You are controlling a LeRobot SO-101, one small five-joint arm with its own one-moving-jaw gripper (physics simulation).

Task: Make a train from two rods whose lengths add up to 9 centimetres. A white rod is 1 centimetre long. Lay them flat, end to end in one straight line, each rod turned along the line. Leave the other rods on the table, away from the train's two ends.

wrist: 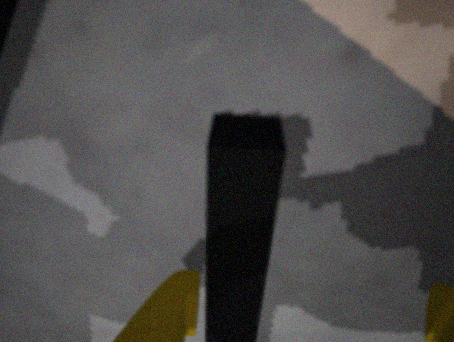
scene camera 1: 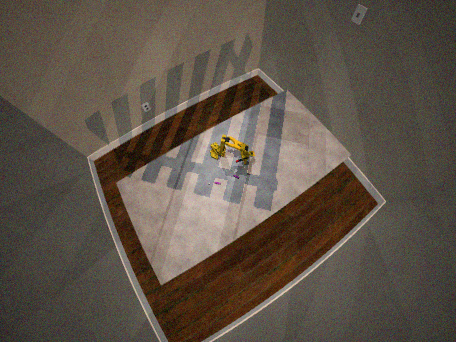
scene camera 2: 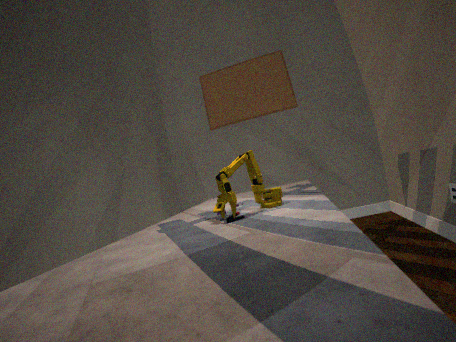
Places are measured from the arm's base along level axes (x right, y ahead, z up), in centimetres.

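Where they show: hand, tool point: [wrist: 198,294] [scene camera 1: 242,158] [scene camera 2: 233,216]; arm's base, link origin: [scene camera 1: 219,155] [scene camera 2: 267,205].
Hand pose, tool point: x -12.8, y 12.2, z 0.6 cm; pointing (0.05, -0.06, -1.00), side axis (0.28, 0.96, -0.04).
Observation:
Each offset is from my tool point to the top centre of the thing. Level surfaces: height alone.
My gripper [scene camera 1: 245,162] [scene camera 2: 228,216] [wrist: 314,281] is open, low over the table, its yellow jaws wide apart in the wrist view. A black rod [scene camera 2: 236,219] [wrist: 245,225] lies by the jaws; in the wrist view it runs up from the bottom edge, nearer the left jaw, and neither jaw plainly presses on its two sides. A red rod @(dx +4.6, dy -0.4, dz +0.4 cm) [scene camera 1: 238,161] lies beside the gripper in scene camera 1. Whether it touches the black rod is too small to tell. A purple rod @(dx +11.8, dy +9.2, dz +0.4 cm) [scene camera 1: 236,176] and another purple rod @(dx +25.2, dy +6.1, dz +0.4 cm) [scene camera 1: 217,183] lie farther off, with a small white rod @(dx +30.2, dy +3.3, dz +0.4 cm) [scene camera 1: 209,184] beyond.
The pale table @(dz -0.6 cm) [scene camera 1: 200,235] [scene camera 2: 125,290] carries broad shadow bands. A small dark spot shows near the first purple rod; whether it is a rod or shadow is unclear. The yellow arm's base [scene camera 1: 216,151] [scene camera 2: 271,197] stands on the table.

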